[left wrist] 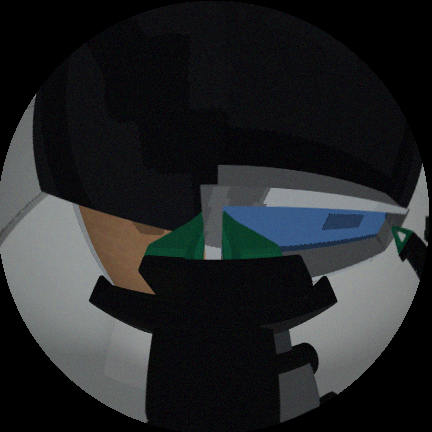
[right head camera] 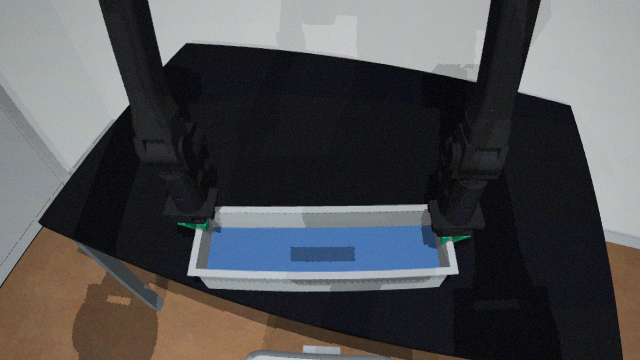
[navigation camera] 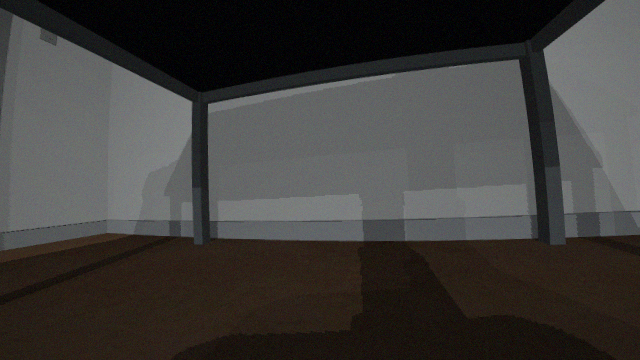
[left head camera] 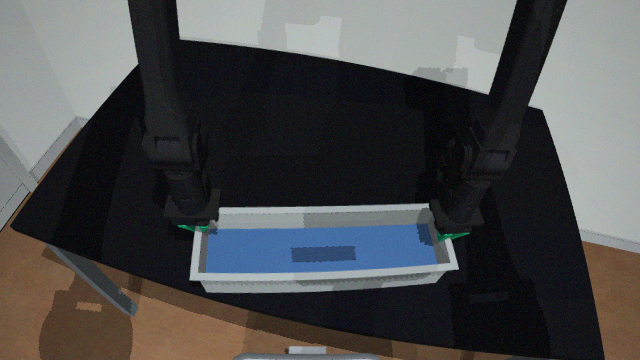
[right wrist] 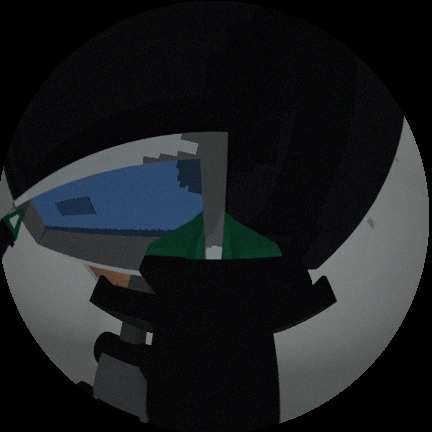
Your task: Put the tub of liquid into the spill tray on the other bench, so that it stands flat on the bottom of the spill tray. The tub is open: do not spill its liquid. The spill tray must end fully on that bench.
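Observation:
The open tub (left head camera: 320, 282) (right head camera: 320, 281) (left wrist: 213, 210) (right wrist: 214, 190) is light grey, long and narrow, with blue liquid (left head camera: 250, 250) (right head camera: 250, 250) (left wrist: 280, 220) (right wrist: 130, 200) inside. It looks about level over the black bench top, near the edge on the robot's side; whether it touches the bench I cannot tell. My left gripper (left head camera: 202, 227) (right head camera: 201, 225) (left wrist: 212, 216) is shut on the tub's left end wall. My right gripper (left head camera: 444, 235) (right head camera: 446, 238) (right wrist: 212, 216) is shut on its right end wall. The spill tray does not show in these views.
The black bench (left head camera: 320, 125) (right head camera: 320, 125) spreads under the tub and arms. In the navigation camera its grey legs (navigation camera: 200, 170) and underside show. A pale wall (navigation camera: 300, 175) stands behind it. Brown floor (left head camera: 175, 330) (navigation camera: 225, 280) lies at the bench's near side.

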